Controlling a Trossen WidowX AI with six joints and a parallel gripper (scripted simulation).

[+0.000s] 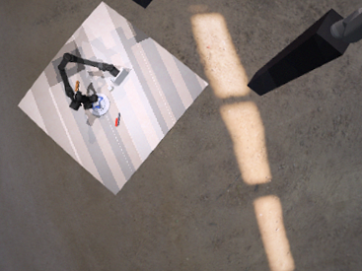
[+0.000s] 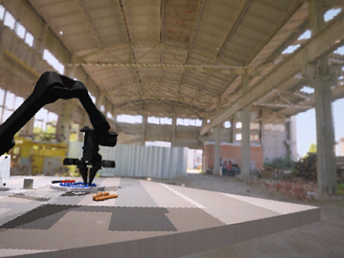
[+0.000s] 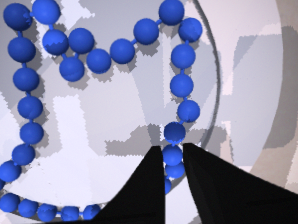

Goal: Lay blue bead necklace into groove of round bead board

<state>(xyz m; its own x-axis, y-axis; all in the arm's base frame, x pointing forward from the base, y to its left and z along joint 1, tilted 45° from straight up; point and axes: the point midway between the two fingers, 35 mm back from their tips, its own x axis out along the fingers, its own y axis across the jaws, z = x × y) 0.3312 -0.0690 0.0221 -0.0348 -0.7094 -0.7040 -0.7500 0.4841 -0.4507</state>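
Right now my gripper tip is 2 cm past the round white bead board, 5 cm to the right of it and 1 cm above it. Also, from my gripper tip: small white block 19 cm behind, 6 cm to the left; red pen-like object 28 cm to the left, 1 cm below.
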